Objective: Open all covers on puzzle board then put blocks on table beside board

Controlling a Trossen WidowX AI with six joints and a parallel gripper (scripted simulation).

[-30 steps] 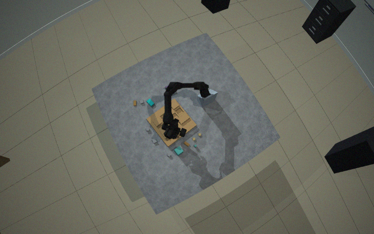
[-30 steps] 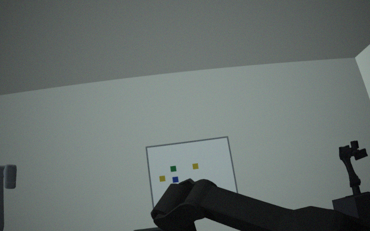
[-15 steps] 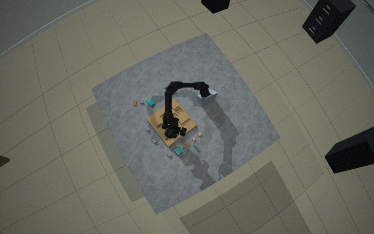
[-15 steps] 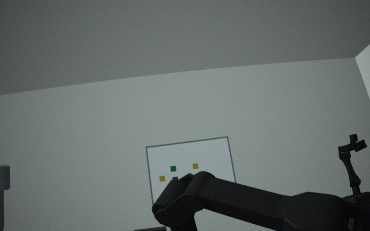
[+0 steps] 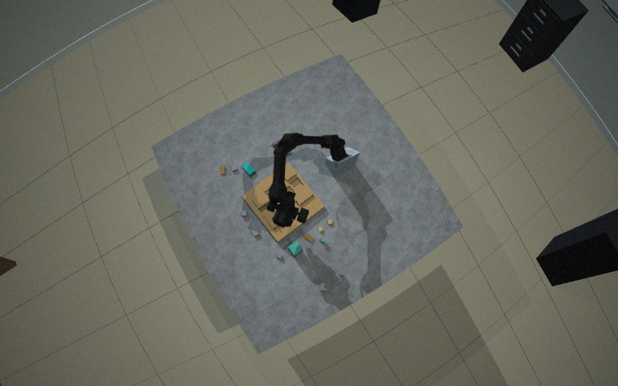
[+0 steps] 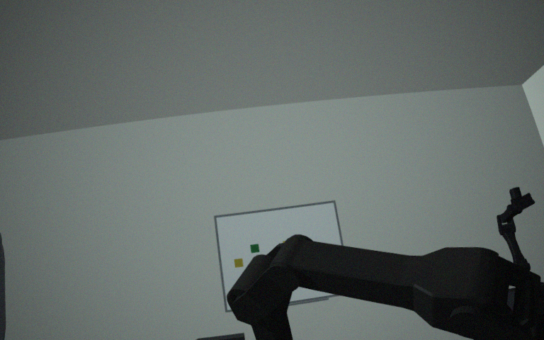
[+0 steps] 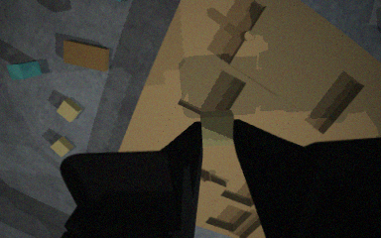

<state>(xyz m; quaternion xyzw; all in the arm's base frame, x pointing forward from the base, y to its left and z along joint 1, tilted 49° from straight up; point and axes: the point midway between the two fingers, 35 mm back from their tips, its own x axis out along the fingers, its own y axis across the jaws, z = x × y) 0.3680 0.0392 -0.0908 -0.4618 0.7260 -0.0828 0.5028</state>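
The tan puzzle board is 3 cm behind my gripper tip, 11 cm to the right of it and 7 cm below it. Also, from my gripper tip: tiny teal cube (8 cm behind, 19 cm to the left, 8 cm below); purple block (19 cm behind, 37 cm to the right, 7 cm below); orange block (4 cm behind, 13 cm to the left, 9 cm below).
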